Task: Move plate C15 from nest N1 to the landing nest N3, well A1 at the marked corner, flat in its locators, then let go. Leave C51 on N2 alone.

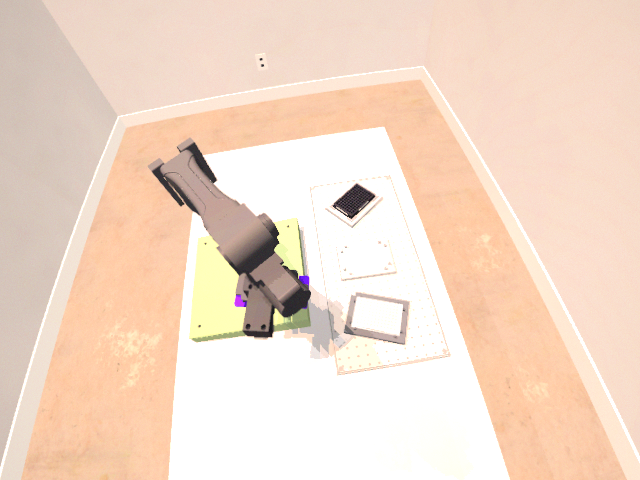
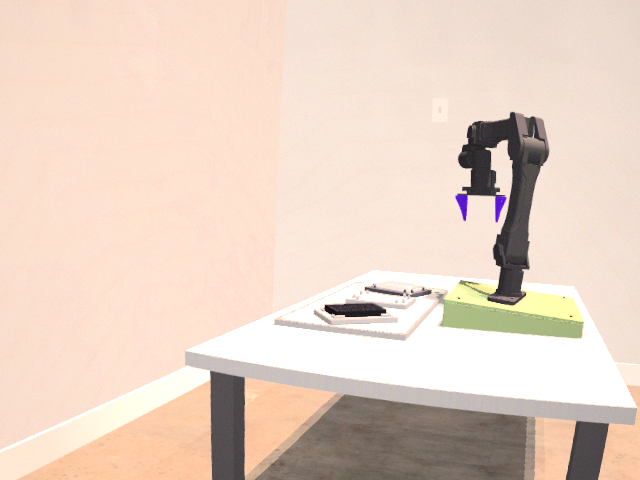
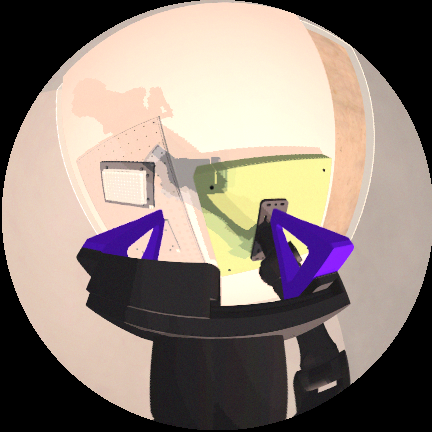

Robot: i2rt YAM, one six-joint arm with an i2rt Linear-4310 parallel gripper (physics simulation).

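A black plate (image 1: 354,200) (image 2: 355,309) lies in a white nest (image 1: 366,213) (image 2: 356,319) at one end of the perforated board. A white plate (image 1: 378,315) (image 2: 398,285) (image 3: 124,186) lies in a dark grey nest (image 1: 405,322) (image 2: 412,293) (image 3: 150,186) at the other end. Between them, a white nest (image 1: 367,260) with small locator posts holds no plate. No plate or nest labels, nor well A1, can be read. My gripper (image 1: 272,290) (image 2: 480,221) (image 3: 217,214) is open and empty, fingers pointing down, high above the green base and off to the side of the nests.
The perforated board (image 1: 361,359) (image 2: 294,321) (image 3: 135,142) lies on the white table (image 1: 310,413) (image 2: 413,361). The green base block (image 1: 217,279) (image 2: 506,322) (image 3: 300,190) stands beside the board and carries the arm's foot. The arm's shadow falls partly on the board near the grey nest.
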